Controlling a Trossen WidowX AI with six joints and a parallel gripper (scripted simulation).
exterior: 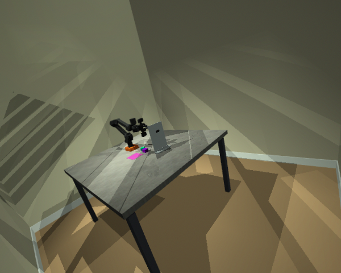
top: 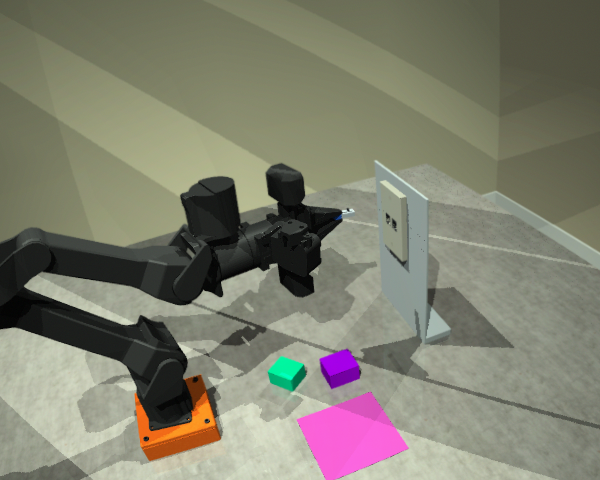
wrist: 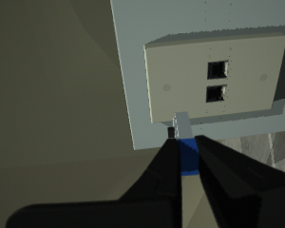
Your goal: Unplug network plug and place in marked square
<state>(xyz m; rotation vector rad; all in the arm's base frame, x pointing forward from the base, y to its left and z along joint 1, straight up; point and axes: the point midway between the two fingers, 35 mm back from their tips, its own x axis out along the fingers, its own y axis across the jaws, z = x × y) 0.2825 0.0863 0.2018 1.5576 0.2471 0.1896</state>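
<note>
Now: gripper tip 230 mm above the marked square, 200 mm to the left of it and 70 mm past it. The rest, counted from my gripper tip: network plug: 10 mm ahead; purple block: 220 mm below, 80 mm to the right, 50 mm behind; upright panel: 120 mm below, 110 mm ahead, 20 mm to the left.
</note>
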